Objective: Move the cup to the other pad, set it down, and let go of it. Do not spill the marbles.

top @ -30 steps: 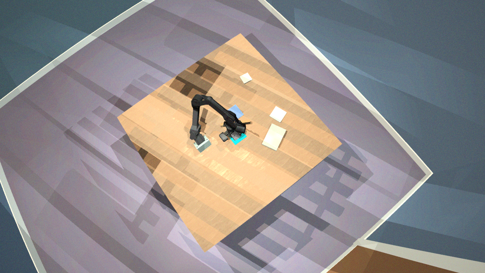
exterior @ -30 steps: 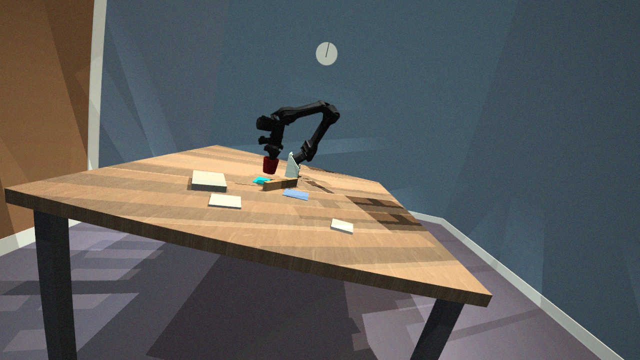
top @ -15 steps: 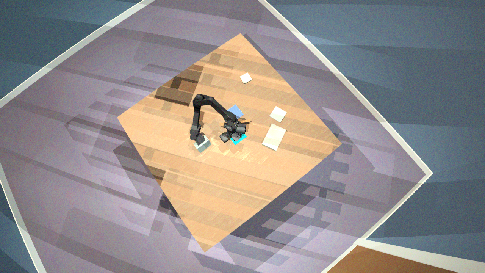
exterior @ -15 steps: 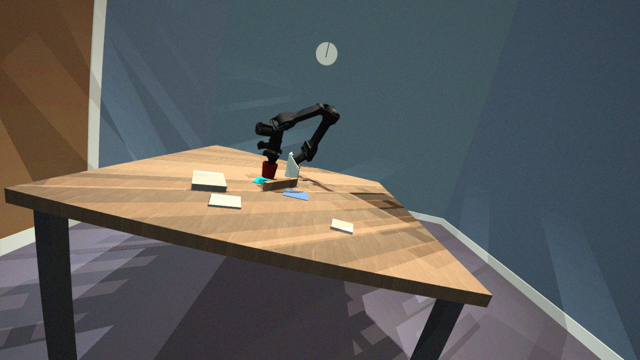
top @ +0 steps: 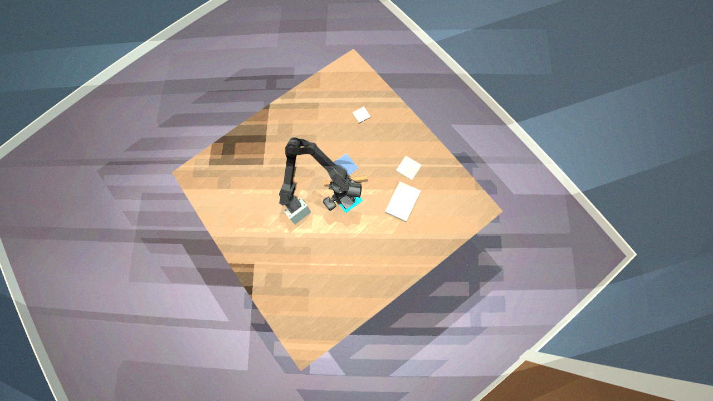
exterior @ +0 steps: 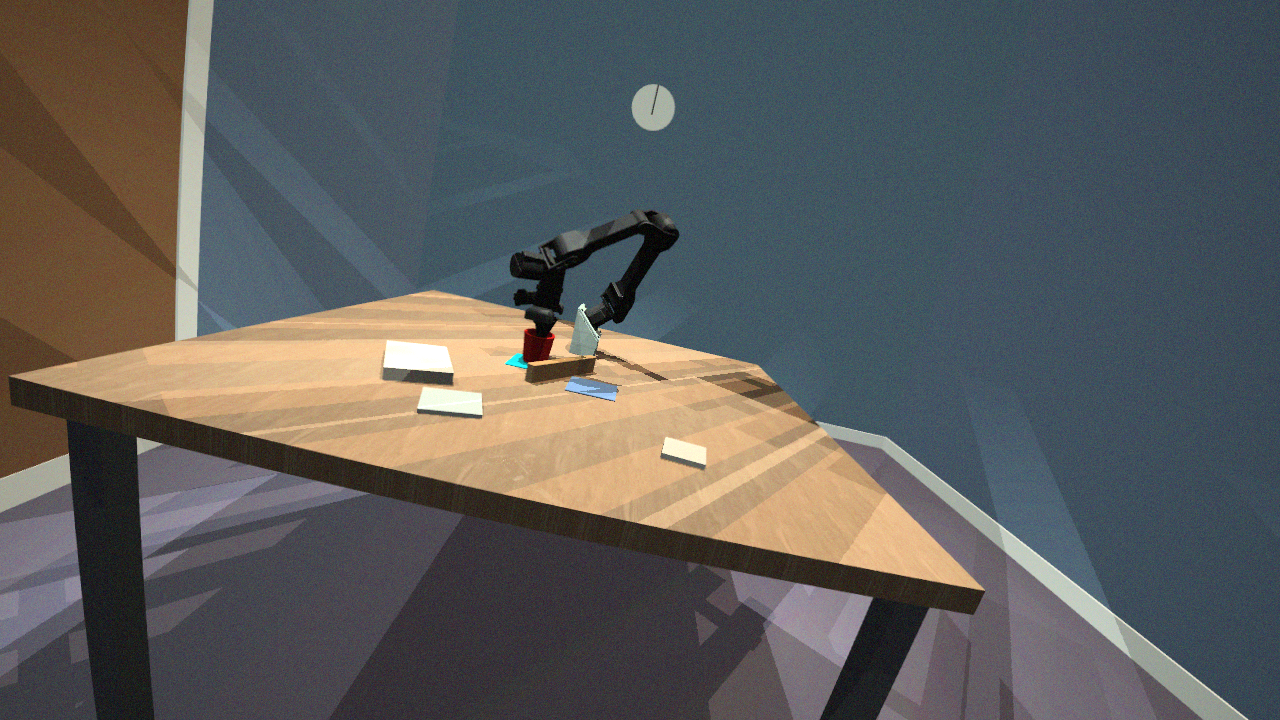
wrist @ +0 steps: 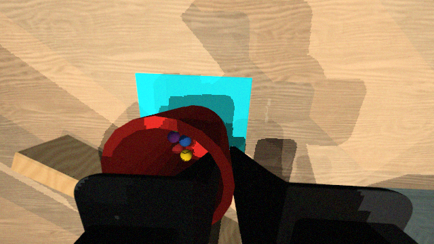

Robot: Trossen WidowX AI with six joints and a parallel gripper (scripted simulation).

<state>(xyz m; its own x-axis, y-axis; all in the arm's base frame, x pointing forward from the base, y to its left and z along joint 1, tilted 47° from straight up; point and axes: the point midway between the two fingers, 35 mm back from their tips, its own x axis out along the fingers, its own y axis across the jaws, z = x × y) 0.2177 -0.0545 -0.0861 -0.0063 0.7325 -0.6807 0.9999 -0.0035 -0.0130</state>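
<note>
The cyan pad lies 5 cm below my gripper tip and 3 cm ahead of it. The rest, counted from my gripper tip: light blue pad 16 cm to the left, 13 cm ahead, 5 cm below; low wooden bar 8 cm to the left, 8 cm ahead, 3 cm below; red cup 3 cm ahead.
</note>
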